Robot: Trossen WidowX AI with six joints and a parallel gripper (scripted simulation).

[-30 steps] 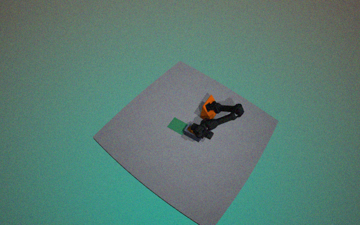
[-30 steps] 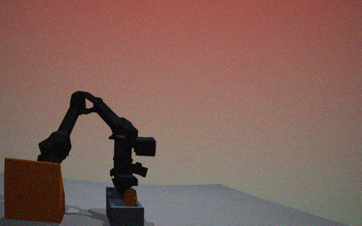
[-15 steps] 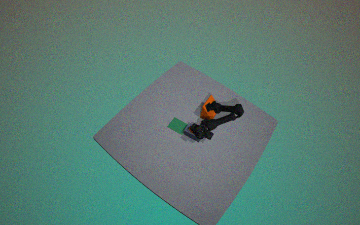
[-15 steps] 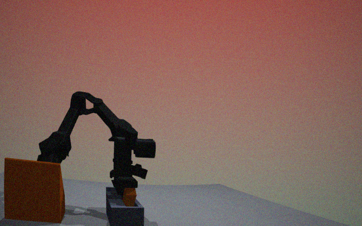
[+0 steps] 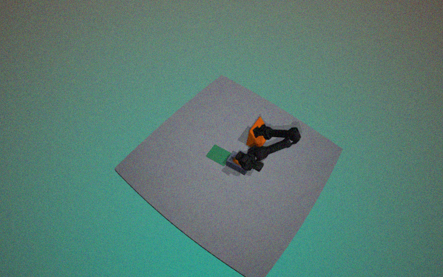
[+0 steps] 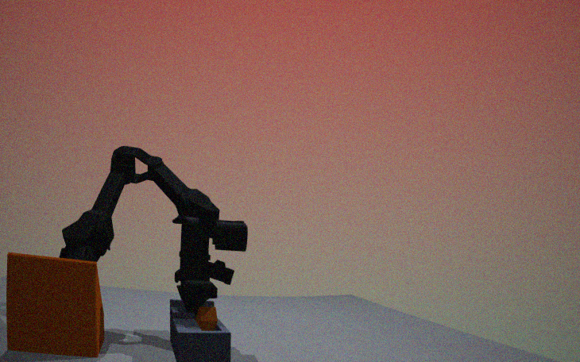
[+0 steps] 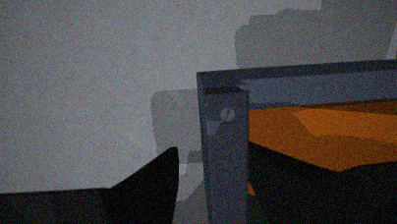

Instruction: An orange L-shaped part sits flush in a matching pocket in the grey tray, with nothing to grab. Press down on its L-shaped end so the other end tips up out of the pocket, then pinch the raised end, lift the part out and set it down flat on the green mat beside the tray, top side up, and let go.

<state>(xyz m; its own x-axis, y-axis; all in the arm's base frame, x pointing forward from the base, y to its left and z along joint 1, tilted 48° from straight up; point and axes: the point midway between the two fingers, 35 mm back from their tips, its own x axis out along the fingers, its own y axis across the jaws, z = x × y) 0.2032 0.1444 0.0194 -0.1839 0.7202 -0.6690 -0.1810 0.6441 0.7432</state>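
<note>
My gripper tip is 1 cm short of the orange L-shaped part and 5 cm to the left of it. From my gripper tip the other things lie so: green mat (4 cm ahead, 22 cm to the right, 6 cm below).
</note>
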